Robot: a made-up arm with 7 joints. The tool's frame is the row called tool. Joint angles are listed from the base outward. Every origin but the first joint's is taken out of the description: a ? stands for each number. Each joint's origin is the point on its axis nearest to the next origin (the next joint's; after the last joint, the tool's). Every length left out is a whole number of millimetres.
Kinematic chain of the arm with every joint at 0, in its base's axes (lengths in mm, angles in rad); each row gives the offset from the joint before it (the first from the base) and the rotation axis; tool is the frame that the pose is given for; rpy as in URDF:
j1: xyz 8 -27 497 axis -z
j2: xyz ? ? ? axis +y
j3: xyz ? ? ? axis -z
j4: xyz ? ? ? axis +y
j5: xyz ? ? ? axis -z
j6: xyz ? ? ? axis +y
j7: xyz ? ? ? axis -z
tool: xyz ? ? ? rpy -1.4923 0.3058 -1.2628
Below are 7 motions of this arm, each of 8 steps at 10 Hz.
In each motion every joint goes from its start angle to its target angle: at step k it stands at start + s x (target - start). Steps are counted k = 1, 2, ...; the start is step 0. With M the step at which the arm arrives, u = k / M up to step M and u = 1 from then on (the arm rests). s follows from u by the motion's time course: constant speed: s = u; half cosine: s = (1 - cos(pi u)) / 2; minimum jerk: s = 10 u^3 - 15 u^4 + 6 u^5.
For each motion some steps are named. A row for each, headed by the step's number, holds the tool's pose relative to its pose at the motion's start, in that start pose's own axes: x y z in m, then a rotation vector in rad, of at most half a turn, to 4 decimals.
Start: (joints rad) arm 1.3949 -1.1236 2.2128 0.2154 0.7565 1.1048 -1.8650
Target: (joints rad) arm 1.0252 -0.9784 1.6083 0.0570 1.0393 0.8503 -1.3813
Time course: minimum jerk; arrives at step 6
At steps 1, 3, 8:
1: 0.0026 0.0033 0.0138 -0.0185 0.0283 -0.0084
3: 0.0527 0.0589 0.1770 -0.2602 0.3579 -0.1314
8: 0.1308 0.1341 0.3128 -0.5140 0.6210 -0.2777

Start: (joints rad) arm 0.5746 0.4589 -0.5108 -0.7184 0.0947 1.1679 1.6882
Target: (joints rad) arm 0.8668 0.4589 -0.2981 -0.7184 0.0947 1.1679 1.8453
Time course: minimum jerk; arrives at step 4
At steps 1, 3, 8:
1: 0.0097 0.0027 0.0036 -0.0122 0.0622 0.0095
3: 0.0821 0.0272 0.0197 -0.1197 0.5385 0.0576
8: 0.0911 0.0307 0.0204 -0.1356 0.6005 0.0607

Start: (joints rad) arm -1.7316 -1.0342 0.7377 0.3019 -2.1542 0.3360 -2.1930
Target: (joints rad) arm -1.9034 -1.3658 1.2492 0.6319 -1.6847 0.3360 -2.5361
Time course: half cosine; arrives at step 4
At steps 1, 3, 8:
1: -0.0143 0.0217 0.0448 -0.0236 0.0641 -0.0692
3: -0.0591 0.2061 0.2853 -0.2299 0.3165 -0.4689
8: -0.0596 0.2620 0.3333 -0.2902 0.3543 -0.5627

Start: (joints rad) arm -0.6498 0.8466 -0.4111 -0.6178 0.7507 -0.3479 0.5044
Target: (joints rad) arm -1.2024 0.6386 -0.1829 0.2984 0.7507 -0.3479 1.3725
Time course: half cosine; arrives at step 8
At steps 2, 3, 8:
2: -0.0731 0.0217 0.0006 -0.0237 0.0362 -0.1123
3: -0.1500 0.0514 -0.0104 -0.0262 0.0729 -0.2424
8: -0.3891 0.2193 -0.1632 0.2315 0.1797 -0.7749

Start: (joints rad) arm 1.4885 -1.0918 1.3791 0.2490 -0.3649 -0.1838 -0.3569
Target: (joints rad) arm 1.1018 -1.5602 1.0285 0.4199 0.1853 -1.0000 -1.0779
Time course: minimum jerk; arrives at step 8
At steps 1, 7, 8:
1: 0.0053 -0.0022 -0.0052 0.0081 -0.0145 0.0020
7: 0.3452 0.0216 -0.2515 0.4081 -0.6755 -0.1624
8: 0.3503 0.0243 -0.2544 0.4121 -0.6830 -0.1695

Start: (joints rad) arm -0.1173 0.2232 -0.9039 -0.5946 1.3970 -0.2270 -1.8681
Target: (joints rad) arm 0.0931 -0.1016 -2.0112 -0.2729 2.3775 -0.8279 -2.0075
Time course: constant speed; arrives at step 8
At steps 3, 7, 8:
3: -0.0292 -0.0034 0.0255 -0.1410 -0.0111 -0.0807
7: -0.1006 0.0321 0.1346 -0.4960 -0.0639 -0.2586
8: -0.1262 0.0526 0.1679 -0.6050 -0.0809 -0.3223

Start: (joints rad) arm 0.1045 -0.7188 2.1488 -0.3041 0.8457 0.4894 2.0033
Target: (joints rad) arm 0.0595 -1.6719 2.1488 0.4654 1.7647 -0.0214 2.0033
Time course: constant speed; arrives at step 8
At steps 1, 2, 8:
1: -0.1089 -0.0008 -0.0188 0.0622 0.1309 -0.1227
2: -0.2169 0.0130 -0.0415 0.1527 0.2505 -0.2350
8: -0.7340 0.4205 -0.2491 1.1254 0.4737 -0.6366

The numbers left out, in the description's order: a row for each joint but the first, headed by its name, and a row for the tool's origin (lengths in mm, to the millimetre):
j2: -21 -25 0
j3: 30 0 382
j4: -11 0 0
j5: -22 0 273
j6: 25 -38 0
j7: 0 0 225
tool: 11 9 0

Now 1 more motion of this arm.
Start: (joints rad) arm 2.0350 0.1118 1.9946 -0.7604 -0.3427 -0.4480 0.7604
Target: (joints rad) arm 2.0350 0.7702 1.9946 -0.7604 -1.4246 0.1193 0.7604
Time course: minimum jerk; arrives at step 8
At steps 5, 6, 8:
5: -0.3301 0.1054 -0.1751 -0.6693 -1.0092 -0.2140
6: -0.3913 0.1391 -0.2665 -0.8090 -1.2535 -0.3369
8: -0.4192 0.1593 -0.3292 -0.8871 -1.4009 -0.4226

